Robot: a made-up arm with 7 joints. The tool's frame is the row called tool. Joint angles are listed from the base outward. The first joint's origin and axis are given. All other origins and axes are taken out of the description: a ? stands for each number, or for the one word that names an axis. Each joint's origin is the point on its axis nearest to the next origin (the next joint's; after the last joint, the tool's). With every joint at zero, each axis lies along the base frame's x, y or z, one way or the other. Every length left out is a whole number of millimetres.
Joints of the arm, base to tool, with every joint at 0 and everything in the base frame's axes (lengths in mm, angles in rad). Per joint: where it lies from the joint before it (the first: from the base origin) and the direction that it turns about. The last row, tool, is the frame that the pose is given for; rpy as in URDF.
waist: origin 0 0 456 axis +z
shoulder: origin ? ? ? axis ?
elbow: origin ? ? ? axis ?
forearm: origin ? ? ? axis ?
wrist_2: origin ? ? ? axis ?
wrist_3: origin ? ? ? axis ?
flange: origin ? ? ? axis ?
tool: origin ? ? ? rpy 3.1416 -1.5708 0
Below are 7 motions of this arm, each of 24 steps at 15 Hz.
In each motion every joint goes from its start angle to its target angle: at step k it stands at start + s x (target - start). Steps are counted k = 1, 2, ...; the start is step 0. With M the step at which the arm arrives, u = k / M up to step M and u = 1 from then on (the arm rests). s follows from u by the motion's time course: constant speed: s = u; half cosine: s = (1 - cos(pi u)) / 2; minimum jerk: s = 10 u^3 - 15 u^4 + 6 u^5.
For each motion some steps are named. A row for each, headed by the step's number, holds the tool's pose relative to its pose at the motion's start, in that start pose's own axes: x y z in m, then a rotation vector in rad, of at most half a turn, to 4 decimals.
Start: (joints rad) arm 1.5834 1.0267 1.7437 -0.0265 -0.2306 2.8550 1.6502
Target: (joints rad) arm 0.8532 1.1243 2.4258 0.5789 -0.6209 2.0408 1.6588
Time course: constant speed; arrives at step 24
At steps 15, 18, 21, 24:
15: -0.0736 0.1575 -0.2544 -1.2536 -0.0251 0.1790
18: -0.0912 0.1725 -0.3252 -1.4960 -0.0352 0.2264
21: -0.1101 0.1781 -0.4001 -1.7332 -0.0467 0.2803
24: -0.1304 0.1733 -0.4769 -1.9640 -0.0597 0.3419

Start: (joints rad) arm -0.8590 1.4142 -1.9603 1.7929 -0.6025 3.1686 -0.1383
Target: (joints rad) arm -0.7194 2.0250 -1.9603 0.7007 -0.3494 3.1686 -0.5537
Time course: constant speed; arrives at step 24
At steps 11, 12, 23, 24:
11: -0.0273 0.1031 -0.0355 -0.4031 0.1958 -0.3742
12: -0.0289 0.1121 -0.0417 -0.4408 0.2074 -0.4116
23: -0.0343 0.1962 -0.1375 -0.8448 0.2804 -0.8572
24: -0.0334 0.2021 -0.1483 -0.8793 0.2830 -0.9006

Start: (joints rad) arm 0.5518 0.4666 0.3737 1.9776 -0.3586 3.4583 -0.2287
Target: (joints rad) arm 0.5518 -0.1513 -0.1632 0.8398 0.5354 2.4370 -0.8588
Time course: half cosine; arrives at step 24
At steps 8, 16, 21, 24:
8: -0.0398 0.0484 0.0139 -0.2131 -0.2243 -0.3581
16: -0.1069 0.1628 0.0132 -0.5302 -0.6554 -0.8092
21: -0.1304 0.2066 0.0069 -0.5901 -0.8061 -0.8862
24: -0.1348 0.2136 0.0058 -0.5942 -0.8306 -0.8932

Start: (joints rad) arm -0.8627 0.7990 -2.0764 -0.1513 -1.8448 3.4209 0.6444
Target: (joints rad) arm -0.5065 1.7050 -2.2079 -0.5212 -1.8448 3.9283 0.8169
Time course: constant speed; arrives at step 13
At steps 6, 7, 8, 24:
6: -0.0471 -0.1654 -0.1206 -0.0401 0.0369 0.3109
7: -0.0495 -0.1959 -0.1347 -0.0409 0.0482 0.3676
8: -0.0503 -0.2267 -0.1472 -0.0402 0.0613 0.4256
24: -0.0308 -0.3762 -0.1884 -0.0146 0.1557 0.7326

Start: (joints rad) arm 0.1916 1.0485 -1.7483 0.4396 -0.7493 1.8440 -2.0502
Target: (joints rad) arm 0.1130 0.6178 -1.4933 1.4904 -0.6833 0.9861 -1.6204
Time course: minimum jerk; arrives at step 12
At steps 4, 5, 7, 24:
4: 0.0888 0.0268 0.0450 0.1483 0.2879 0.1325
5: 0.1574 0.0462 0.0607 0.2579 0.4758 0.1846
7: 0.3293 0.0875 0.0454 0.5444 0.8760 0.1891
24: 0.5164 0.1083 -0.0642 0.9263 1.2364 -0.0130

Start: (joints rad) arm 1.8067 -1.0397 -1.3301 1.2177 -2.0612 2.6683 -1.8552
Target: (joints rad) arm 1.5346 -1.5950 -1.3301 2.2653 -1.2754 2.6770 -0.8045
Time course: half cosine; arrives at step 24
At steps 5, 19, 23, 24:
5: 0.0310 0.0043 0.0362 -0.0718 0.0174 0.2381
19: 0.3370 0.1494 0.1699 0.0261 0.4918 2.1293
23: 0.3720 0.1793 0.1624 0.1514 0.5649 2.3436
24: 0.3735 0.1806 0.1619 0.1576 0.5680 2.3526

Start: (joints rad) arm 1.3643 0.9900 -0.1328 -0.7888 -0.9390 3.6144 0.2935
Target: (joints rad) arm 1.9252 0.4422 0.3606 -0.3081 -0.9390 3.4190 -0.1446
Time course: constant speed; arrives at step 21
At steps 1, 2, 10, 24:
1: 0.0141 -0.0102 -0.0160 -0.0400 -0.0636 -0.0115
2: 0.0290 -0.0207 -0.0312 -0.0793 -0.1279 -0.0237
10: 0.1714 -0.1170 -0.1153 -0.3713 -0.6576 -0.1423
24: 0.3790 -0.2763 -0.1011 -0.7304 -1.4075 -0.3219

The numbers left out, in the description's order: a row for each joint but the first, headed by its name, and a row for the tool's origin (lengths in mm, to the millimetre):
shoulder: xyz 0 -60 0, axis -y
elbow: xyz 0 0 306, axis +z
forearm: xyz 17 45 0, axis +y
wrist_2: xyz -16 0 362, axis +z
wrist_3: xyz 0 -126 0, axis -y
flange: xyz 19 0 141, axis +x
tool: xyz 0 0 0

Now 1 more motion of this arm.
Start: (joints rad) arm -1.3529 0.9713 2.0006 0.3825 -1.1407 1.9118 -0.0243
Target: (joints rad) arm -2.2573 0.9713 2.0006 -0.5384 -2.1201 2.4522 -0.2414
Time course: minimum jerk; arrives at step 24
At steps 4, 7, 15, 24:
4: -0.0042 -0.0076 0.0003 0.0025 0.0073 -0.0575
7: -0.0192 -0.0353 0.0000 0.0221 0.0310 -0.2482
15: -0.1314 -0.2018 -0.0384 0.3688 0.1558 -1.1614
24: -0.2026 -0.2771 -0.0856 0.6710 0.2268 -1.5490

